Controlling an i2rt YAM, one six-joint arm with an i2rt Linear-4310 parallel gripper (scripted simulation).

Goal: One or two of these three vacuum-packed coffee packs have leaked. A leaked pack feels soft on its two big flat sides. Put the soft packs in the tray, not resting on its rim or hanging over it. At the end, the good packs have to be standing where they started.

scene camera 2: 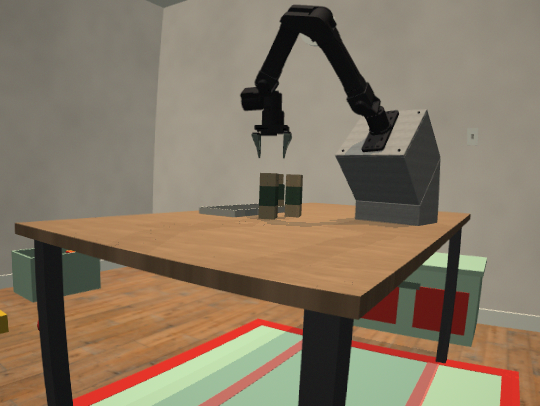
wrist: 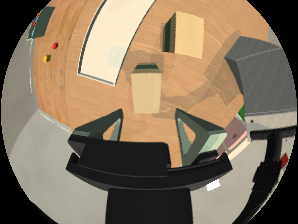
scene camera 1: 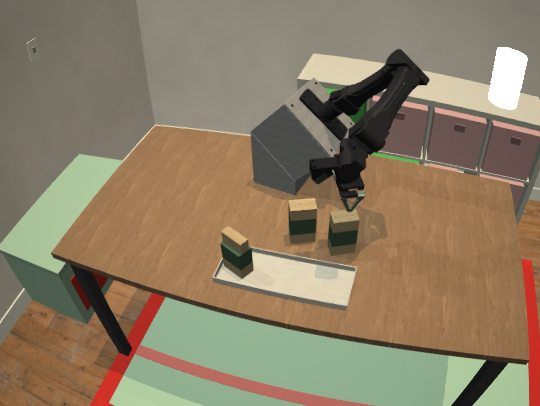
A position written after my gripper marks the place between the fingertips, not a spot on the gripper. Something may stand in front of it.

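Observation:
Here is my gripper [scene camera 2: 271,158], which I can also find in the wrist view [wrist: 149,112]. A grey tray [scene camera 1: 274,272] is visible to me as well.

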